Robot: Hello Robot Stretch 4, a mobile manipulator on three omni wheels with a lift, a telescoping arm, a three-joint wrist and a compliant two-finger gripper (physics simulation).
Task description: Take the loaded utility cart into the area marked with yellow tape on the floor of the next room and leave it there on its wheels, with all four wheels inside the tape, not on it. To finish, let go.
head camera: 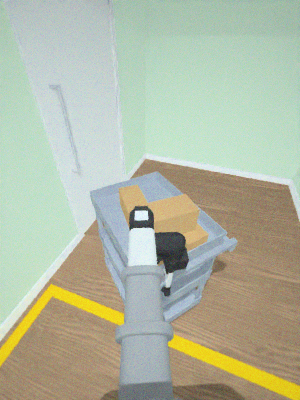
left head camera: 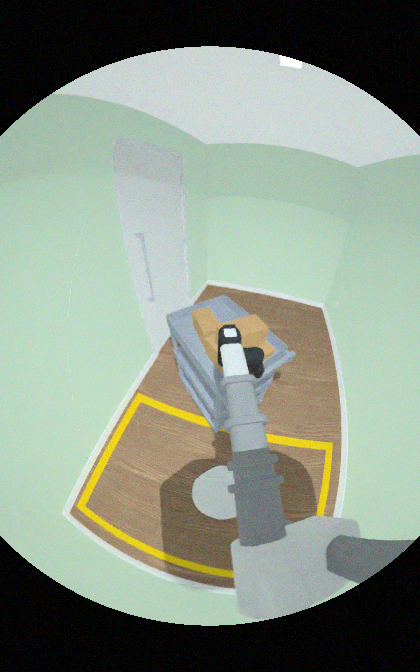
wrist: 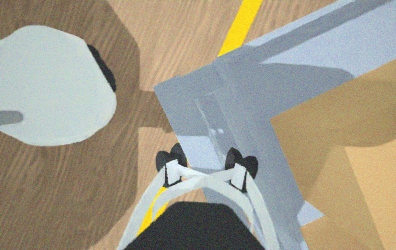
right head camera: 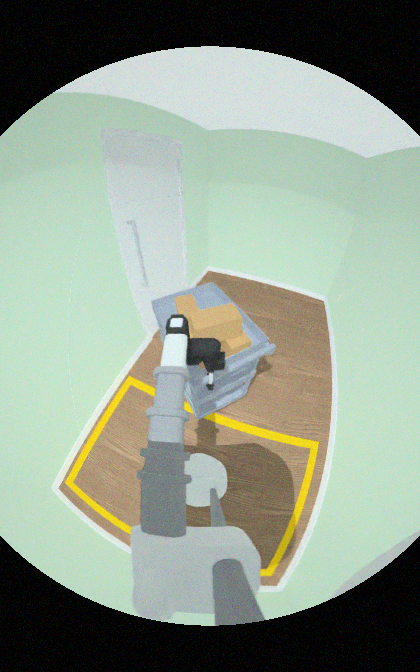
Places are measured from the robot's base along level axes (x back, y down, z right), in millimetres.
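Pixels of known places: gripper, between the fingertips: (head camera: 165, 283) (wrist: 207, 159).
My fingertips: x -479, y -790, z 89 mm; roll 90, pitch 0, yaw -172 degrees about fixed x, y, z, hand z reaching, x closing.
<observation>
Behind a point stands the place of what it marks.
The grey-blue utility cart (head camera: 111, 202) {x -1000, y -766, z -170 mm} (left head camera: 185, 322) (right head camera: 165, 307) (wrist: 240, 90) {x -518, y -766, z 13 mm} stands upright, loaded with cardboard boxes (head camera: 172, 212) (left head camera: 252, 327) (right head camera: 220, 322) (wrist: 340, 110). My gripper (head camera: 168, 287) {x -479, y -790, z 89 mm} (right head camera: 210, 386) (wrist: 207, 159) {x -479, y -790, z 89 mm} is shut on the cart's handle, which passes between the fingertips in the wrist view. The yellow tape (head camera: 85, 303) {x -773, y 27, z -426 mm} (left head camera: 111, 452) (right head camera: 250, 428) (wrist: 241, 27) {x -727, y 27, z -317 mm} outlines a rectangle. In the head views most of the cart is beyond its far line, and the near lower corner overlaps that line. The cart's wheels are hidden.
My round base (left head camera: 212, 492) (right head camera: 206, 480) (wrist: 50, 85) {x -29, y -187, z -11 mm} stands inside the taped area. A closed white door (head camera: 90, 90) {x -1911, y -1181, z -382 mm} (left head camera: 155, 200) (right head camera: 145, 185) is at the far left, close to the cart. Green walls run along both sides and across the back.
</observation>
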